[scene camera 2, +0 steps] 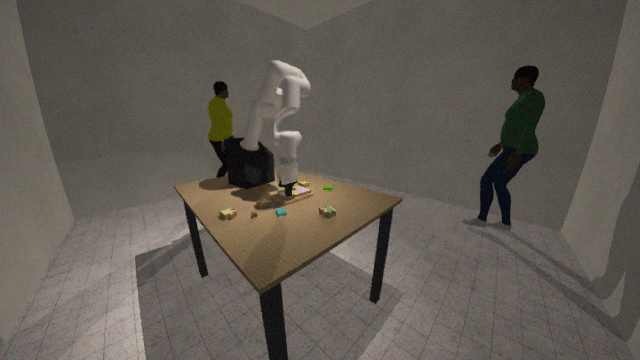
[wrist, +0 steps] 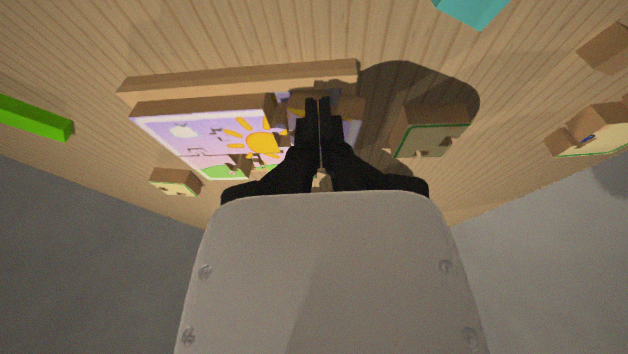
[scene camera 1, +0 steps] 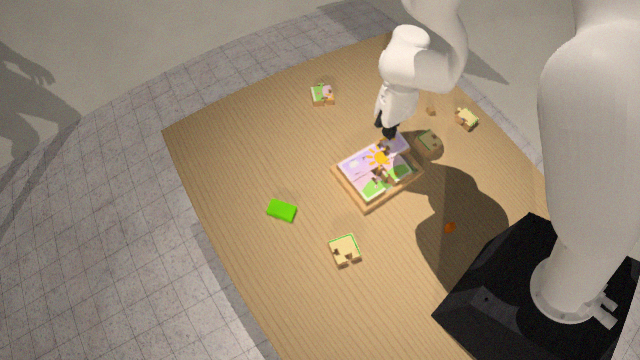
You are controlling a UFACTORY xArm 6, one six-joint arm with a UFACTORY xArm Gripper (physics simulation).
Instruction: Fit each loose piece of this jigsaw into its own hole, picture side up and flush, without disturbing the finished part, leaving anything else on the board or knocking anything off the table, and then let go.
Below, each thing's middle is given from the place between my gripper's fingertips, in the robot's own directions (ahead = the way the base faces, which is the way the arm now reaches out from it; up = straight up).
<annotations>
My gripper is now 60 mm past the jigsaw board [scene camera 1: 417, 169], 60 mm to the right of it and 30 mm above it.
</annotations>
